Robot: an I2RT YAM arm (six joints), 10 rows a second.
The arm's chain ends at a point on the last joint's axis. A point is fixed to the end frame.
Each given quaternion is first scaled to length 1.
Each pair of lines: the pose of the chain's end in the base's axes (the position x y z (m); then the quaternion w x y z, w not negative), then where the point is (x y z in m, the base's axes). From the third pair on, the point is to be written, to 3 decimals.
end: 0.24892 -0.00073 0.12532 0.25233 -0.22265 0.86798 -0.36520
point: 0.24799 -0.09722 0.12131
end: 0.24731 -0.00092 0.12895 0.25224 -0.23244 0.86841 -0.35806
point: 0.24829 -0.09737 0.12419
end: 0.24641 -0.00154 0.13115 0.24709 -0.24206 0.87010 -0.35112
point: 0.249 -0.098 0.126
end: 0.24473 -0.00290 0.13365 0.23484 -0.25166 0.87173 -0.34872
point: 0.248 -0.099 0.129
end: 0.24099 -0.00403 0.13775 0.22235 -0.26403 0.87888 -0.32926
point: 0.246 -0.100 0.130
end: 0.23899 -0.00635 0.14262 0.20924 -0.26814 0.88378 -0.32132
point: 0.243 -0.102 0.134
